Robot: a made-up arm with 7 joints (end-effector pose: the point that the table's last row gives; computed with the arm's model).
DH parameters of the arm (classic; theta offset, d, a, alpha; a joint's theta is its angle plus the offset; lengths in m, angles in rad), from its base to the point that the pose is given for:
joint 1: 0 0.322 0 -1.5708
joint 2: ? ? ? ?
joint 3: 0 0.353 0.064 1.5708
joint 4: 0 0 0.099 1.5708
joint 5: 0 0.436 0 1.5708
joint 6: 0 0 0.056 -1.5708
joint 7: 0 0.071 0 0
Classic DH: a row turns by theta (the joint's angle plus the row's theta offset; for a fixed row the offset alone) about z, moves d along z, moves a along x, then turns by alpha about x.
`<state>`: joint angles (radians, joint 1 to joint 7).
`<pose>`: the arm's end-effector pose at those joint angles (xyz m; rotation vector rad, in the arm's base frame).
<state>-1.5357 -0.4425 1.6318 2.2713 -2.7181 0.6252 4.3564</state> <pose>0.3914 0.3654 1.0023 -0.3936 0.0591 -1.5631</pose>
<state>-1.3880 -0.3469 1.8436 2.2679 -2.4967 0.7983 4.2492</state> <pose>0.3133 0.4213 1.0154 -0.1739 0.2474 -1.1787</pose>
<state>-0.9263 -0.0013 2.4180 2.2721 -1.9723 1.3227 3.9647</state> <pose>0.0795 0.3698 1.0943 0.0327 1.1072 -0.2019</pose>
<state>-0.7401 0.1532 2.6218 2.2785 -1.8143 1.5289 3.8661</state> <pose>0.0401 0.2871 1.1189 -0.1234 1.4487 0.1271</pose>
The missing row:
joint 2: 0 0 0 1.5708
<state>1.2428 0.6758 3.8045 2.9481 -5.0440 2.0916 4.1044</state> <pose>0.2703 0.4312 0.9596 0.8316 2.1208 -0.0311</pose>
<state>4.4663 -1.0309 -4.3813 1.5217 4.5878 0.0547 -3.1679</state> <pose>0.6312 0.3387 0.3351 -2.2892 0.6248 -1.8116</pose>
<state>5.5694 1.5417 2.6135 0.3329 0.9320 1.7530 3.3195</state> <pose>-0.0156 0.1193 0.5840 1.6425 -0.5713 -0.5867</pose>
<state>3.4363 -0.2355 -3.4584 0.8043 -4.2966 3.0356 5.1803</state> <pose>0.4494 0.0578 0.4052 -0.1827 -0.5322 0.0287</pose>
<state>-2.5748 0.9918 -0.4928 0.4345 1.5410 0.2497 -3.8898</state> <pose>-0.2027 0.1186 0.0202 -2.5724 0.9064 -0.4633</pose>
